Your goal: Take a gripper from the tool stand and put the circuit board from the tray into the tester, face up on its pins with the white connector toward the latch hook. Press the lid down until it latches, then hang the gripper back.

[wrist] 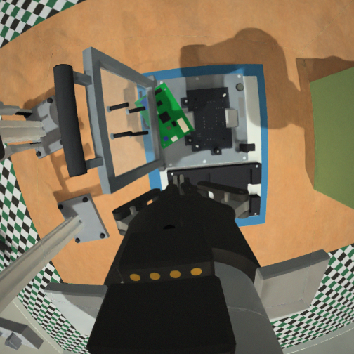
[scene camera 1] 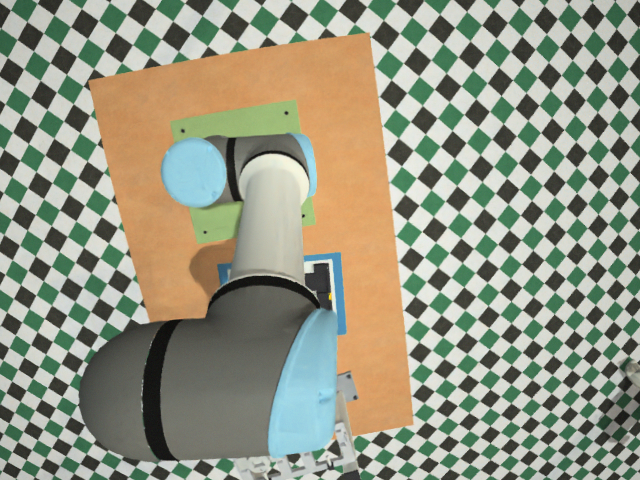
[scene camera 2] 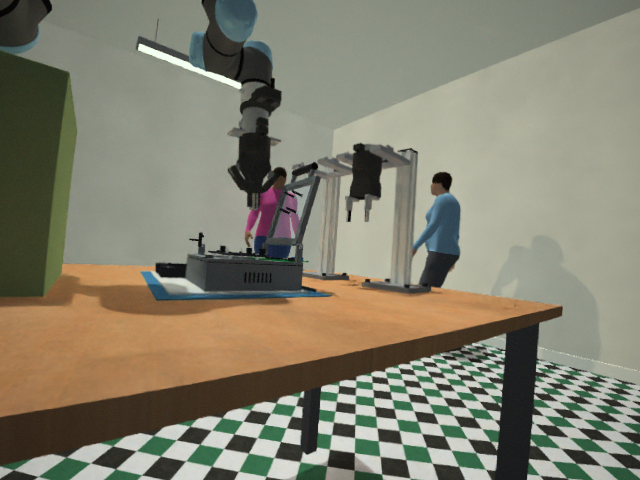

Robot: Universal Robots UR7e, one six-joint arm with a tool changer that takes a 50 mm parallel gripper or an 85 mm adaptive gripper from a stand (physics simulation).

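Places are measured from the arm's base along level axes (x ahead, y left, z up), in metres.
Pixels of known places: hand at its tool point: [scene camera 2: 255, 131].
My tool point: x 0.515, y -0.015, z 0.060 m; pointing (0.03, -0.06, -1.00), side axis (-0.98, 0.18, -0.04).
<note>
For each thing: its top centre in the pictures, then the offset to it from my tool point. "pt": a spot on its surface instead.
- tester at a spot on its surface: [scene camera 2: 227, 274] pt dz -0.329, dx -0.137, dy -0.158 m
- green circuit board at a spot on its surface: [scene camera 2: 285, 259] pt dz -0.300, dx -0.001, dy -0.148 m
- black tray at a spot on its surface: [scene camera 2: 170, 269] pt dz -0.340, dx -0.153, dy +0.044 m
- lid's black handle at its top centre: [scene camera 2: 304, 166] dz -0.087, dx +0.063, dy -0.116 m
My 85 mm adaptive gripper [scene camera 2: 253, 202] [wrist: 178, 183] is mounted on the arm, its fingertips together with no object between them. It points down, well above the tester [scene camera 2: 227, 274] [wrist: 232, 158]. The green circuit board [scene camera 2: 285, 259] [wrist: 166, 117] lies face up and skewed across the tester's hinge side, beside the black pin nest [wrist: 207, 120]. Pale connectors show on the side toward the nest. The lid [scene camera 2: 308, 211] [wrist: 100, 125] stands open, steeply raised. The black tray [scene camera 1: 318, 279] [scene camera 2: 170, 269] [wrist: 215, 176] is beside the tester; no board shows in its visible part. The arm hides the tester in scene camera 1.
The tool stand [scene camera 2: 404, 222] [wrist: 92, 216] rises beyond the raised lid, with the 50 mm gripper [scene camera 2: 366, 175] hanging on it. The lid's black handle [scene camera 2: 305, 169] [wrist: 70, 120] sticks up near the stand. A green block [scene camera 1: 232, 117] [scene camera 2: 31, 175] [wrist: 335, 140] stands on the opposite side.
</note>
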